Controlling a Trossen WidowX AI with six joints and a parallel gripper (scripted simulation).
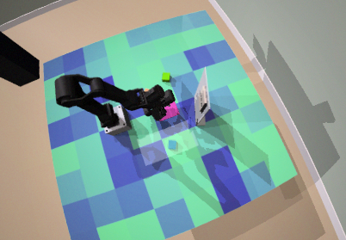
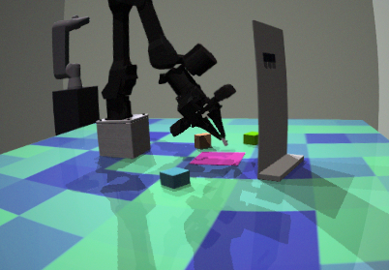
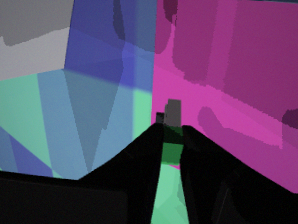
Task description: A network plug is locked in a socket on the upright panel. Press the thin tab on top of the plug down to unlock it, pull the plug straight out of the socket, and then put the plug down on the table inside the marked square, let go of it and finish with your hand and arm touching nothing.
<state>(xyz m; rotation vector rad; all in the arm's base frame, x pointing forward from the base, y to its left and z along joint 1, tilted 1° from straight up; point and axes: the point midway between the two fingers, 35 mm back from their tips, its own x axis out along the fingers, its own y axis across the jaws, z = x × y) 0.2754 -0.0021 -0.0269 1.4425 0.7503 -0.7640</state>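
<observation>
Now: gripper tip 10 mm past the magenta marked square and 50 mm above it. The rest, counted from my gripper tip: network plug (right at my gripper tip); then grey upright panel (140 mm ahead, 90 mm to the right, 100 mm above).
</observation>
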